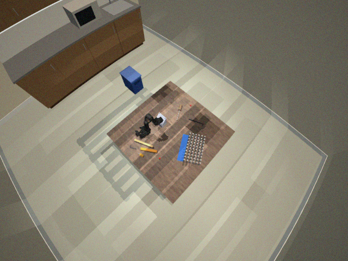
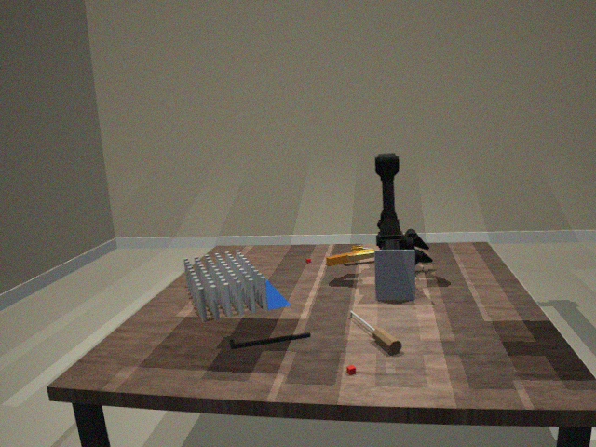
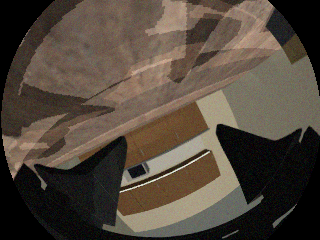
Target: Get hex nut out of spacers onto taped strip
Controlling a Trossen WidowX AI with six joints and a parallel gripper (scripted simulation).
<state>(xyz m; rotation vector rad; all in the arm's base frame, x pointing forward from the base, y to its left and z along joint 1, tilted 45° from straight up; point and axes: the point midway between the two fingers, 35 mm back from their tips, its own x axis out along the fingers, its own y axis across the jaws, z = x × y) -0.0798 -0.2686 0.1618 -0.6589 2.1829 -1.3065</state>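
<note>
Right now the pick tool is 160 mm ahead of my gripper tip, 610 mm to the left of it and 30 mm below it. Round my gripper tip: blue taped strip (580 mm ahead, 330 mm to the left, 50 mm below).
</note>
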